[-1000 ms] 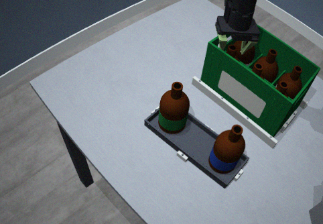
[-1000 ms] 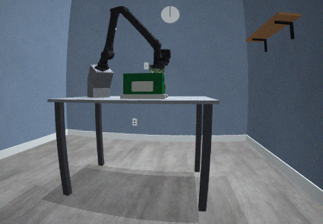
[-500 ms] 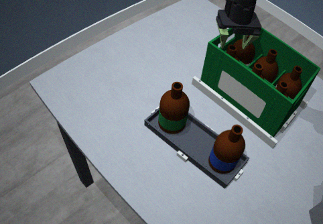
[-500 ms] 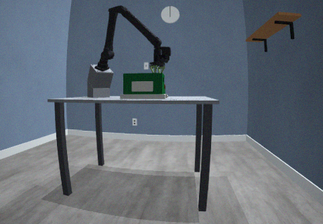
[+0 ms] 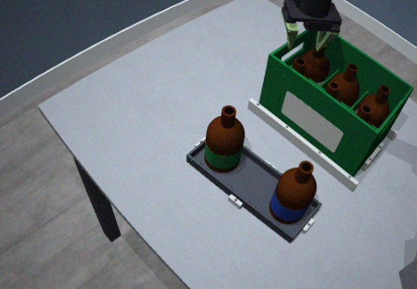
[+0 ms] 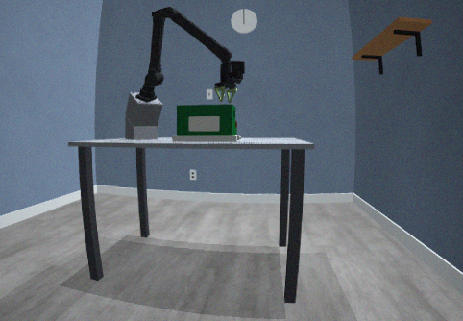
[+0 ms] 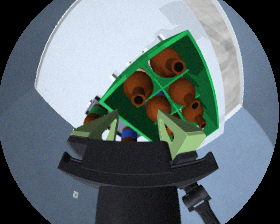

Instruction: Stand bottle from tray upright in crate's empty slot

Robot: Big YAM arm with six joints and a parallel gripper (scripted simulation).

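My gripper is now 120 mm above the brown bottle. Also, from my hand: grey tray: 80 mm behind, 200 mm to the left, 190 mm below; then crate: 90 mm behind, 50 mm to the right, 120 mm below.
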